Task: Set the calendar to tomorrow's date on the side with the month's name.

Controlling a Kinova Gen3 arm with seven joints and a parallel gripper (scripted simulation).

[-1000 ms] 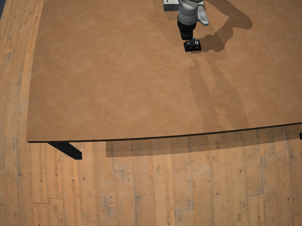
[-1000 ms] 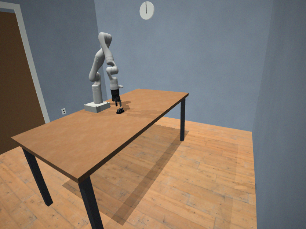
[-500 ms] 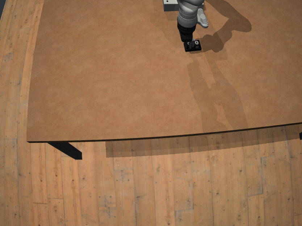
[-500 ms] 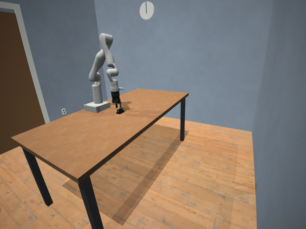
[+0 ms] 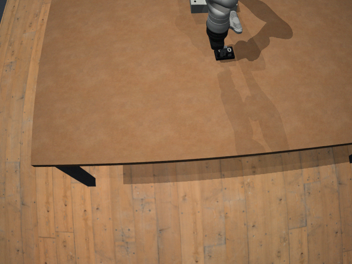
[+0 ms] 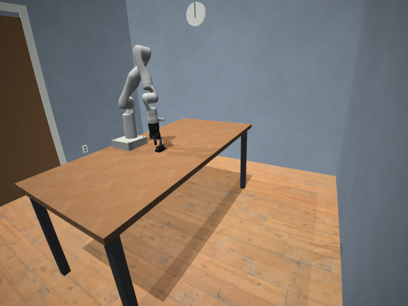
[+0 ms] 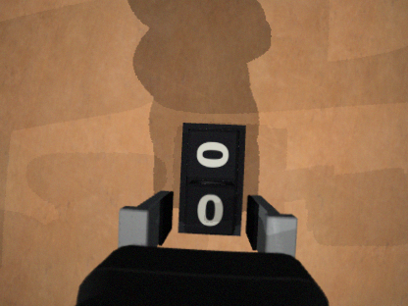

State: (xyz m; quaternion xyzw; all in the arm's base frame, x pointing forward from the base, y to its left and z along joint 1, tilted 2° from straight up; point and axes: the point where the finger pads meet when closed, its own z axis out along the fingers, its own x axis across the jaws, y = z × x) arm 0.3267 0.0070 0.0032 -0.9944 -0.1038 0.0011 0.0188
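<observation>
The black tray lies 6 cm below my hand and 2 cm to the left of it.
</observation>
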